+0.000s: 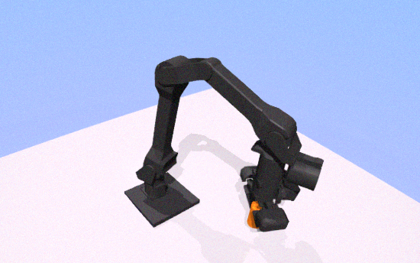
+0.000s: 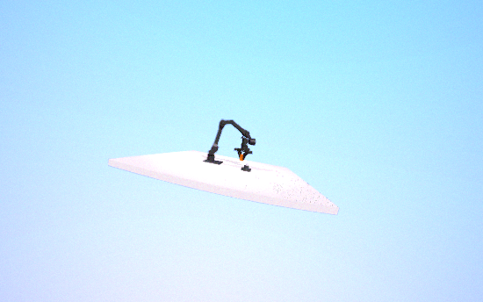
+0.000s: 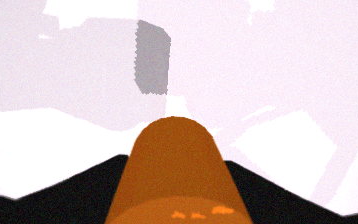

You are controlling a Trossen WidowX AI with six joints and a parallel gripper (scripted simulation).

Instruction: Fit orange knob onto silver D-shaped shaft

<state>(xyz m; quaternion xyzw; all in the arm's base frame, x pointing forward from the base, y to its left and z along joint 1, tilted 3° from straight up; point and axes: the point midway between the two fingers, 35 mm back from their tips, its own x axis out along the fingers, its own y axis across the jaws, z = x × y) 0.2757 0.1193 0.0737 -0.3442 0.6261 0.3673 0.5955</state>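
Right now the orange knob is 30 mm above my gripper tip. From my gripper tip the other things lie so: dark pedestal 80 mm ahead, 200 mm to the right, 30 mm below.
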